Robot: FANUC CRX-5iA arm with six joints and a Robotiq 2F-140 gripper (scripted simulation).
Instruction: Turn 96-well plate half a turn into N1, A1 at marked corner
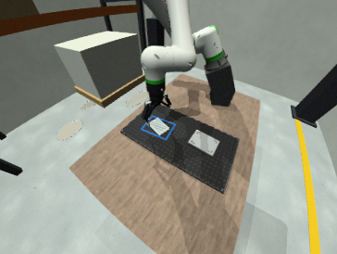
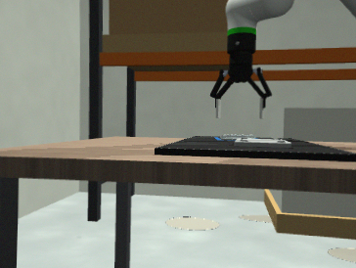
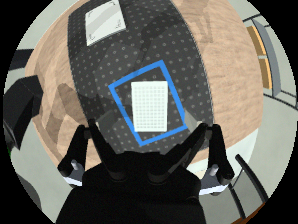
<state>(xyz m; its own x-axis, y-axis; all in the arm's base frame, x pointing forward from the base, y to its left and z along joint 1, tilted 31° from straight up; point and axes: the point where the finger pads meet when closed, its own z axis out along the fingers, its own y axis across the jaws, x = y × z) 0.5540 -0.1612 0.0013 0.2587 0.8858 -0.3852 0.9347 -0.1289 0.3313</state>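
The white 96-well plate is 7 cm below my hand. From my hand the other things lie so: grey plate nest N1 (5 cm behind, 31 cm to the left, 7 cm below).
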